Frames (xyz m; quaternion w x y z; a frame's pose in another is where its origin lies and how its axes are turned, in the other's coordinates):
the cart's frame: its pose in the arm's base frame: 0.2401 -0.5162 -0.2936 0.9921 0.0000 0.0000 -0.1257
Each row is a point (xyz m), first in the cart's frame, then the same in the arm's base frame.
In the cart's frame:
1: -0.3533 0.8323 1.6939
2: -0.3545 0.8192 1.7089
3: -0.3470 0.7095 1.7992
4: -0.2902 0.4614 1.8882
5: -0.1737 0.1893 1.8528
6: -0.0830 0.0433 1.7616
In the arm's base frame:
1: 0.1055 0.3779 1.4003
2: 0.1011 0.3655 1.4153
3: 0.0810 0.2574 1.5056
4: 0.0741 0.0030 1.5946
5: 0.1191 -0.2896 1.5592
6: 0.1705 -0.4536 1.4680

